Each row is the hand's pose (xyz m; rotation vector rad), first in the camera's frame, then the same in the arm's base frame.
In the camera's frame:
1: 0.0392 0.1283 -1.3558 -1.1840 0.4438 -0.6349
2: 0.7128 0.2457 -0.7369 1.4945 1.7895 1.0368
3: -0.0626 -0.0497 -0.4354 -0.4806 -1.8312 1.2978
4: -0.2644 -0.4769 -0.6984 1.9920 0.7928 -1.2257
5: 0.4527 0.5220 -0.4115 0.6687 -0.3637 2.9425
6: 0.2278 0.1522 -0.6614 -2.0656 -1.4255 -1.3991
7: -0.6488 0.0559 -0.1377 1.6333 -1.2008 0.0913
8: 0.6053 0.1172 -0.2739 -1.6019 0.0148 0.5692
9: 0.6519 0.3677 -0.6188 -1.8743 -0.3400 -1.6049
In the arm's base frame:
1: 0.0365 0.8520 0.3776 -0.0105 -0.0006 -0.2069
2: 0.3733 0.3719 1.0894 1.0759 1.1502 2.6478
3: -0.1075 -0.0723 0.4970 0.2424 -2.8731 0.2029
4: 0.0419 -0.0047 -0.0183 2.5260 1.7041 0.1621
5: -0.0557 0.1574 1.2302 0.0633 1.4778 -2.0304
6: 0.0388 0.2329 0.7452 -0.6532 -0.8039 -1.9526
7: -0.6820 -0.3484 0.3042 -2.7279 1.2209 -0.1783
8: 0.2806 -0.1117 1.0868 -0.6021 -0.9434 0.3387
9: 0.2306 0.3046 1.1767 -0.4709 -0.0470 -1.4696

